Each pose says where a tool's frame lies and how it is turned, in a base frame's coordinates. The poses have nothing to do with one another.
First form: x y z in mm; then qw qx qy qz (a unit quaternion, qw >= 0).
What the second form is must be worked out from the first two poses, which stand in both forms.
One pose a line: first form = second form
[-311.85 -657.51 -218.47 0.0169 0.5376 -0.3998 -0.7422] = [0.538 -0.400 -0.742 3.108 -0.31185 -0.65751 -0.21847]
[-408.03 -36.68 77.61 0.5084 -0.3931 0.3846 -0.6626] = [-0.457 0.447 -0.769 2.075 -0.40803 -0.03668 0.07761]
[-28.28 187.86 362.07 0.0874 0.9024 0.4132 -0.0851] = [0.906 0.415 -0.085 2.967 -0.02828 0.18786 0.36207]
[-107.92 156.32 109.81 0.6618 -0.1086 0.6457 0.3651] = [-0.145 0.861 0.487 1.695 -0.10792 0.15632 0.10981]
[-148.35 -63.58 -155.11 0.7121 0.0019 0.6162 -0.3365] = [0.003 0.878 -0.479 1.557 -0.14835 -0.06358 -0.15511]
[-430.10 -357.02 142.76 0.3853 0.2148 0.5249 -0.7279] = [0.233 0.569 -0.789 2.351 -0.43010 -0.35702 0.14276]
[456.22 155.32 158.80 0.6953 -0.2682 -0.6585 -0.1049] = [-0.373 -0.916 -0.146 1.604 0.45622 0.15532 0.15880]
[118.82 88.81 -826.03 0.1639 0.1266 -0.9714 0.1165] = [0.128 -0.985 0.118 2.812 0.11882 0.08881 -0.82603]
